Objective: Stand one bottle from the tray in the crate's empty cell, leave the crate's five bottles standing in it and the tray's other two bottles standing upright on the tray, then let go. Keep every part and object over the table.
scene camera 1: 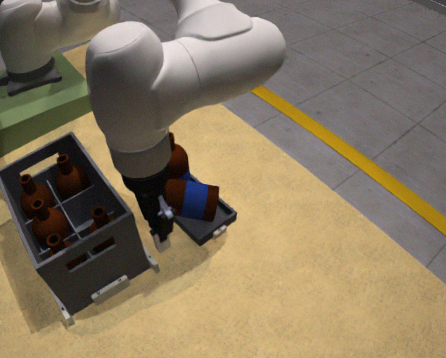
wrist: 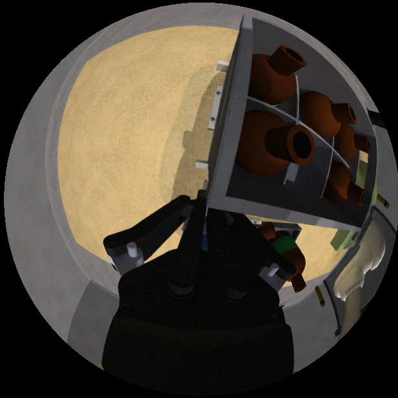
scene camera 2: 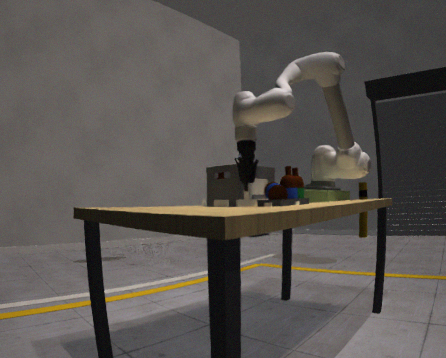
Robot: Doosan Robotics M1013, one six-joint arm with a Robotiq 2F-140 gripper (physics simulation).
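Places are measured from the arm's base along level axes (x ahead, y left, z up), in centimetres.
Pixels of known places: gripper, fingertip midpoint: (scene camera 1: 163, 247) (scene camera 2: 247, 199); arm's base at its link origin: (scene camera 1: 32, 76) (scene camera 2: 322, 190).
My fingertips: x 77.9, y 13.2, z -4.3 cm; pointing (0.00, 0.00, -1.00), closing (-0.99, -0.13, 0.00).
Ahead of a thing's pixels: the offset from my fingertips to its top centre. "*": to the spot under its first point.
My gripper (scene camera 1: 161, 243) (scene camera 2: 246, 194) (wrist: 207, 188) is shut and empty, pointing down low between the crate and the tray. The grey crate @[dz +14.8, dx -10.9, dy -15.0 cm] (scene camera 1: 131, 250) (scene camera 2: 217, 192) (wrist: 242, 65) holds five brown bottles; its empty cell is the middle one on the tray side. One bottle @[dz +6.9, dx -7.5, dy +7.3 cm] (scene camera 1: 195, 200) (scene camera 2: 277, 193) with a blue label lies on its side on the dark tray @[dz -0.2, dx -12.7, dy +9.1 cm] (scene camera 1: 201, 238) (scene camera 2: 296, 201), close beside the gripper. A blue-labelled bottle @[dz +13.2, dx -14.7, dy +9.4 cm] (scene camera 1: 177, 159) stands behind it, partly hidden by the arm. A green-labelled bottle (wrist: 286, 243) stands on the tray, hidden in the first scene view.
The crate stands beside the tray, with light brackets @[* dz -0.2, dx +3.7, dy -12.8 cm] (scene camera 1: 111, 289) at its base. A small light block @[* dz -1.3, dx +1.4, dy +11.7 cm] (scene camera 1: 219, 231) sits at the tray's end. The green robot base (scene camera 1: 45, 112) (scene camera 2: 327, 195) is at the back. The table edge (scene camera 2: 150, 218) runs along the front.
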